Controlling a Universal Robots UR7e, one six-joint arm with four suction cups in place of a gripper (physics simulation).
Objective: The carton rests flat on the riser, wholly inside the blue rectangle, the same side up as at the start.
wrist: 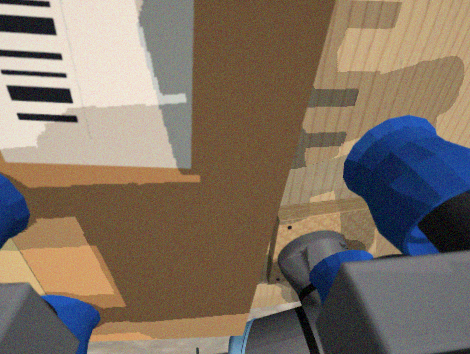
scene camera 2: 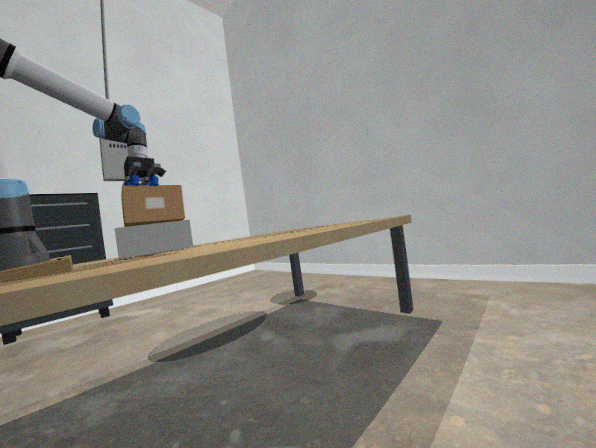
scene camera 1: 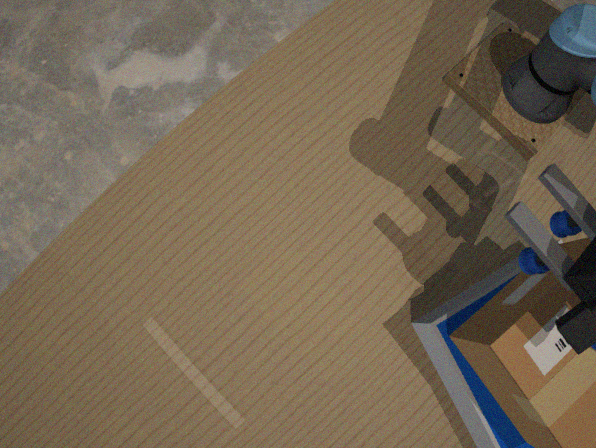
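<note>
The brown carton has a white label on its side and another on its top. It sits level over the grey riser, at or just above its top; I cannot tell whether they touch. The blue rectangle on the riser shows along the carton's near edge. My suction gripper is pressed on the carton's top, and its blue cups show in the wrist view. Most of the carton and the gripper lie outside scene camera 1's view.
The long wooden table stands on dark legs. A pale tape strip lies on it at the front left. A dark cabinet stands behind the riser. The arm's base plate is at the table's far right.
</note>
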